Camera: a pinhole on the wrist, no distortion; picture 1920 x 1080 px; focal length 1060.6 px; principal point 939.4 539.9 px. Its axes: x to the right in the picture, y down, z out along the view. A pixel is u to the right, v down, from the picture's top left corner.
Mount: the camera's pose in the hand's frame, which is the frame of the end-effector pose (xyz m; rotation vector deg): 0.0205 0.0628 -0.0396 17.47 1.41 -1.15
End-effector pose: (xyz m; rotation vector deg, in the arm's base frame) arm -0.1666 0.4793 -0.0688 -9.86 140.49 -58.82
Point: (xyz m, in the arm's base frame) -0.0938 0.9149 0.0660
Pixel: behind the camera
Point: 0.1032 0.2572 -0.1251
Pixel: 429 376
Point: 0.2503 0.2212 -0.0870
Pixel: 198 349
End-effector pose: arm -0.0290 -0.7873 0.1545 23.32 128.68 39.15
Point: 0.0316 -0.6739 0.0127
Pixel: 1276 623
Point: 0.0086 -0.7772 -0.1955
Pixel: 1413 50
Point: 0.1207 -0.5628 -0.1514
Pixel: 1325 748
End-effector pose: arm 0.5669 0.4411 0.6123 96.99 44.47 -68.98
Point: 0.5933 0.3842 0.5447
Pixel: 1483 459
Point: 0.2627 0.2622 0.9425
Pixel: outside the picture
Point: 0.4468 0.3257 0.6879
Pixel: 224 324
